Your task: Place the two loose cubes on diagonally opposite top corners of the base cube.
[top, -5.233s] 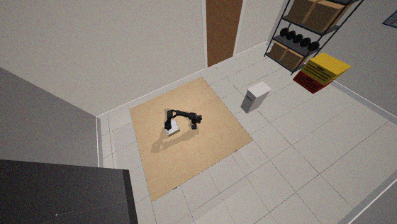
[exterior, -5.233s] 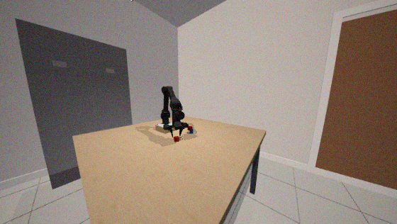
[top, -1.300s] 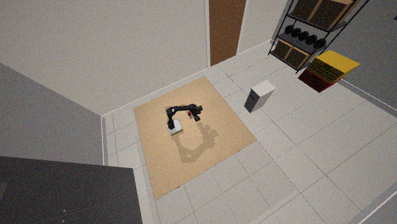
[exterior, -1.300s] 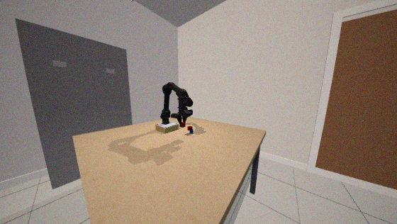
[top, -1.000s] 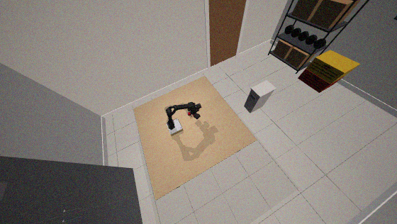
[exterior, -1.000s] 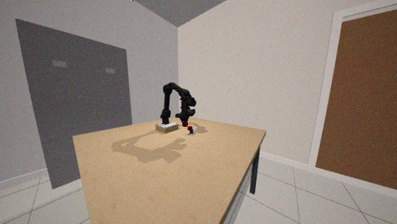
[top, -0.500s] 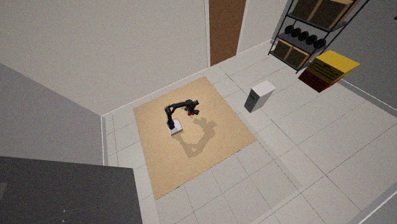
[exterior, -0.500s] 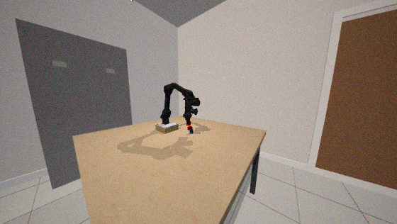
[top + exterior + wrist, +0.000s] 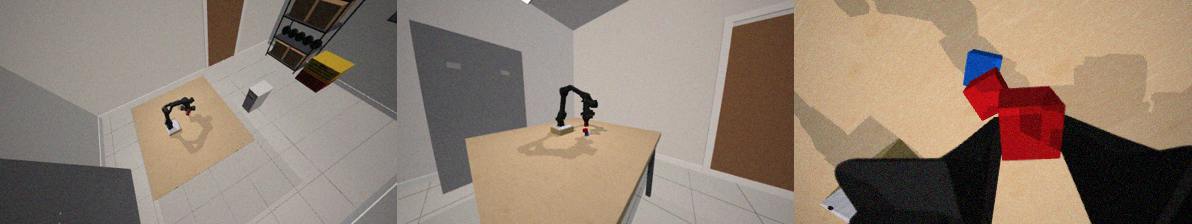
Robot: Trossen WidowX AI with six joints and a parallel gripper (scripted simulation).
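Now: the blue base cube 20 mm behind my gripper tip, 40 mm to the left of it and 100 mm below it. From my gripper tip the other things lie so: red cube right at my gripper tip.
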